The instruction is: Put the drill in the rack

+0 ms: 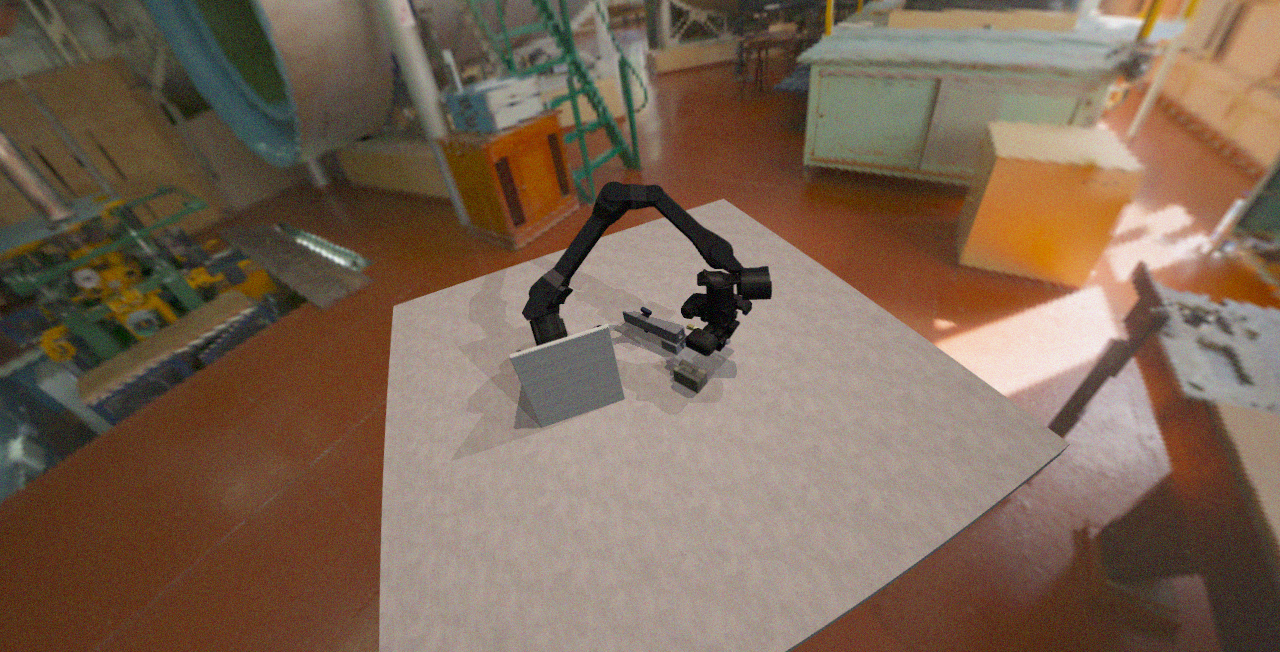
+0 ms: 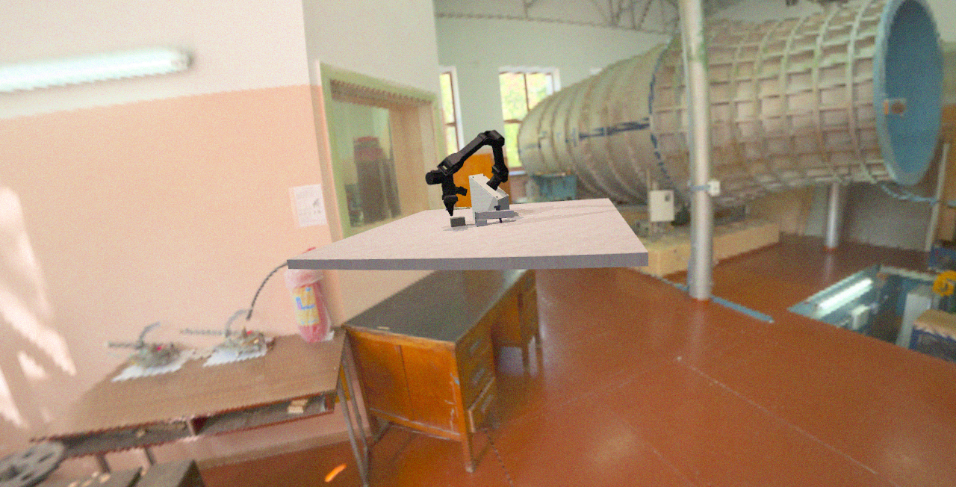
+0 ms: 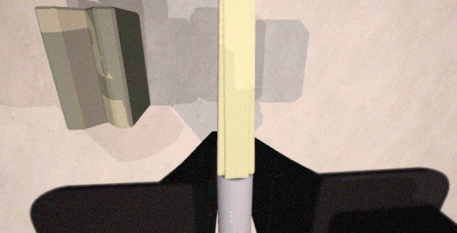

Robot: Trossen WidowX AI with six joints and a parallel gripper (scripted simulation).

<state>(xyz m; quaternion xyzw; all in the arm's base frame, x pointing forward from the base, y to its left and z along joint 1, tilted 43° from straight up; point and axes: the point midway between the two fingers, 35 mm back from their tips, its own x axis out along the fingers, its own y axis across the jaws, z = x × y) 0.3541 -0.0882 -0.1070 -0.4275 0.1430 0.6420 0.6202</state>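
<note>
Right now the drill is 10 mm behind my gripper tip, 40 mm to the left of it and 30 mm above it. From my gripper tip the other things lie so: rack 80 mm behind, 40 mm below; dark key 90 mm behind, 210 mm to the left, 10 mm below; grey housing 80 mm behind, 180 mm to the left, 30 mm below.
</note>
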